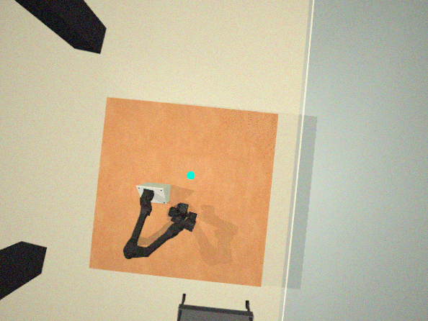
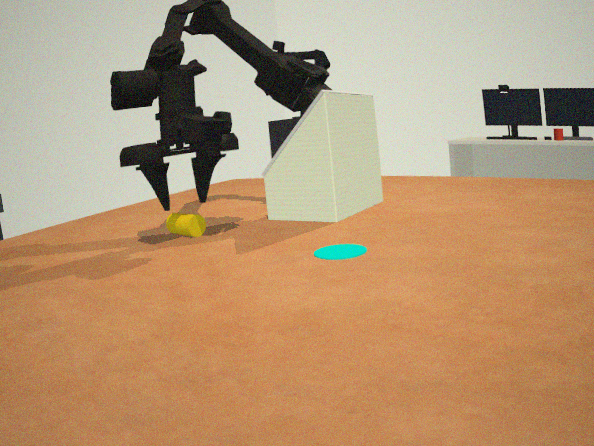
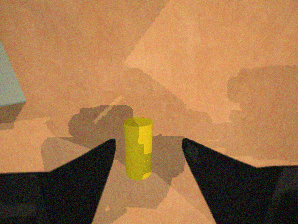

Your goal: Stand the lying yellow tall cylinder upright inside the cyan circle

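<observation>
Right now the yellow tall cylinder is 3 cm below my gripper tip, 2 cm to the right of it and 1 cm behind it. Round my gripper tip: cyan circle 26 cm to the left, 5 cm below, 2 cm behind.
</observation>
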